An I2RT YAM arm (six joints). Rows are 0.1 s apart.
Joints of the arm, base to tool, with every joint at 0 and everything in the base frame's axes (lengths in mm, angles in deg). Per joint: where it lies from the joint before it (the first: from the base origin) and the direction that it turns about. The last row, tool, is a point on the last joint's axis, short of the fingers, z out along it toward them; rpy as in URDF.
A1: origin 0.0 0.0 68.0 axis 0 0 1
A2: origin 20.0 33.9 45.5 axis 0 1 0
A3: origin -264.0 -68.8 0.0 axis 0 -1 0
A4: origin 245.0 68.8 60.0 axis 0 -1 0
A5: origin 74.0 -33.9 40.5 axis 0 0 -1
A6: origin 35.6 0.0 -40.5 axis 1 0 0
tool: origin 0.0 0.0 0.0 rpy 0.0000 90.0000 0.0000
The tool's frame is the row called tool.
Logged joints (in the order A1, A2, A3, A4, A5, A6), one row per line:
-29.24, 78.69, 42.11, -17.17, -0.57, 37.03
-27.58, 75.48, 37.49, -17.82, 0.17, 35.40
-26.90, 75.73, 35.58, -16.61, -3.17, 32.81
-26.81, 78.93, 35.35, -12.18, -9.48, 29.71
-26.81, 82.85, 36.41, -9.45, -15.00, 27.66
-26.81, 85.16, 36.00, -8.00, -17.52, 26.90
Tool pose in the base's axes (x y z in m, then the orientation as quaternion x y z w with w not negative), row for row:
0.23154, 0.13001, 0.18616, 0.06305, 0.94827, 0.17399, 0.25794
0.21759, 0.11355, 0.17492, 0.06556, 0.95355, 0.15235, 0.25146
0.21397, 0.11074, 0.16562, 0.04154, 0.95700, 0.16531, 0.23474
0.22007, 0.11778, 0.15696, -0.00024, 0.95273, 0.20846, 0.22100
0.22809, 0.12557, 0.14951, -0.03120, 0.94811, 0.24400, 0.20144
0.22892, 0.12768, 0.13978, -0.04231, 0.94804, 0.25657, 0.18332
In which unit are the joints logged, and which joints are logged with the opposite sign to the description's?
The joints are logged in degrees. Opposite sign: A1.
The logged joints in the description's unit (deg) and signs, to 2 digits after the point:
29.24, 78.69, 42.11, -17.17, -0.57, 37.03
27.58, 75.48, 37.49, -17.82, 0.17, 35.40
26.90, 75.73, 35.58, -16.61, -3.17, 32.81
26.81, 78.93, 35.35, -12.18, -9.48, 29.71
26.81, 82.85, 36.41, -9.45, -15.00, 27.66
26.81, 85.16, 36.00, -8.00, -17.52, 26.90

